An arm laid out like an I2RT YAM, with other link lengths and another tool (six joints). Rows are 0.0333 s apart.
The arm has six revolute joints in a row. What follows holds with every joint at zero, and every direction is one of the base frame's. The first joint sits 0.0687 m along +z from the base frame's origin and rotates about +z. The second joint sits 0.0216 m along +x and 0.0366 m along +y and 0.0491 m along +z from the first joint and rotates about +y. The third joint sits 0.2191 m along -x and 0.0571 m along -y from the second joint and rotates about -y. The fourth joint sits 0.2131 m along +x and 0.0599 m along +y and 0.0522 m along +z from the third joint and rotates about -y. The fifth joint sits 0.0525 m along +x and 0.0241 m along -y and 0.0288 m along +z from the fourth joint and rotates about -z. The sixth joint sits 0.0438 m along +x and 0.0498 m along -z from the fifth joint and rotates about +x. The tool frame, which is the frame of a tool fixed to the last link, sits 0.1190 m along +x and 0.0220 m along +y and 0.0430 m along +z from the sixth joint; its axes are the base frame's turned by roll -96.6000, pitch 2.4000 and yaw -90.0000 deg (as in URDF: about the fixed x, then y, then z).
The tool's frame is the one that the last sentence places.
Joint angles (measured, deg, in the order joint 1, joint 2, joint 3, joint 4, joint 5, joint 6), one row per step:
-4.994 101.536 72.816 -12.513 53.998 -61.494
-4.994 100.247 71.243 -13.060 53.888 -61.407
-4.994 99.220 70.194 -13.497 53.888 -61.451
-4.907 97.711 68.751 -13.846 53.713 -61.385
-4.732 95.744 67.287 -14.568 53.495 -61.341
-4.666 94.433 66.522 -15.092 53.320 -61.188
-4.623 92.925 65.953 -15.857 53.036 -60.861
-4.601 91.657 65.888 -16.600 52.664 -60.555
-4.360 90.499 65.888 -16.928 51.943 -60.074
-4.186 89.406 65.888 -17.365 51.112 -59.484
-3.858 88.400 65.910 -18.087 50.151 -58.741
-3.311 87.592 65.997 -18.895 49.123 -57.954
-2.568 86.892 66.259 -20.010 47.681 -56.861
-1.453 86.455 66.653 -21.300 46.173 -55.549
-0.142 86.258 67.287 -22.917 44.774 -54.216
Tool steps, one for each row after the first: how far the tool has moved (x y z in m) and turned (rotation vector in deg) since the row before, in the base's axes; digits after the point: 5 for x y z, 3 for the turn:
-0.00690 0.00086 -0.00203 0.177 0.748 0.048
-0.00503 0.00044 -0.00045 0.024 0.494 0.017
-0.00583 0.00151 0.00031 0.167 0.216 0.189
-0.00678 0.00226 0.00203 0.182 0.169 0.317
-0.00392 0.00117 0.00240 0.174 -0.160 0.132
-0.00377 0.00126 0.00411 0.301 -0.462 0.118
-0.00193 0.00118 0.00546 0.330 -0.733 0.171
0.00029 0.00326 0.00577 0.604 -1.262 0.581
0.00003 0.00313 0.00508 0.738 -1.176 0.557
-0.00010 0.00446 0.00398 0.920 -0.947 0.749
0.00040 0.00601 0.00294 1.010 -0.751 0.997
0.00108 0.00828 0.00242 1.453 -0.740 1.366
0.00168 0.01085 0.00135 1.646 -0.558 1.669
0.00146 0.01189 0.00076 1.625 -0.187 1.739

